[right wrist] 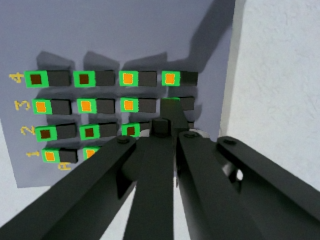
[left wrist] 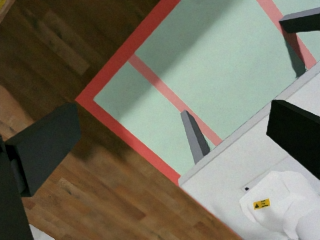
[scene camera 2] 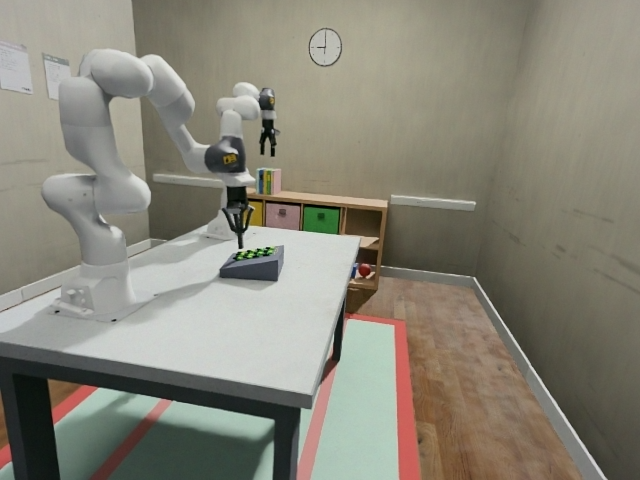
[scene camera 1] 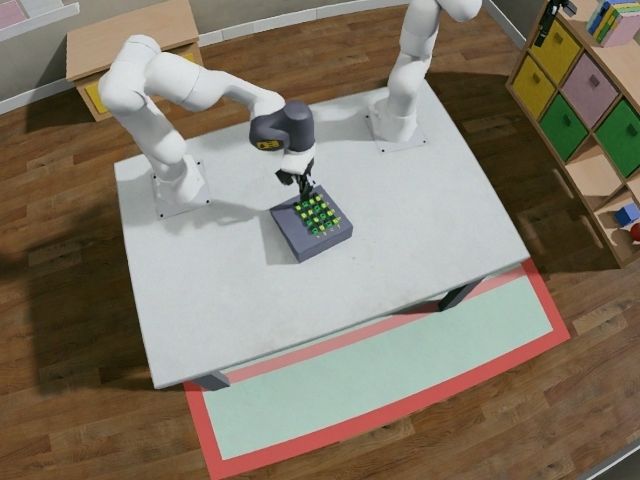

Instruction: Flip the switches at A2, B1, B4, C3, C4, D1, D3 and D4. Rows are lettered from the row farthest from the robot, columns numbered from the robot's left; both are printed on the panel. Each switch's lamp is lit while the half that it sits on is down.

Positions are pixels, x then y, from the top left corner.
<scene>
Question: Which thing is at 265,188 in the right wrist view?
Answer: The right gripper.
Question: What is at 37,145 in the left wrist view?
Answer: The left gripper.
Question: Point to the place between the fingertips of the right gripper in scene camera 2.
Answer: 241,248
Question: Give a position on an A4 switch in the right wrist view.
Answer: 59,77
</scene>
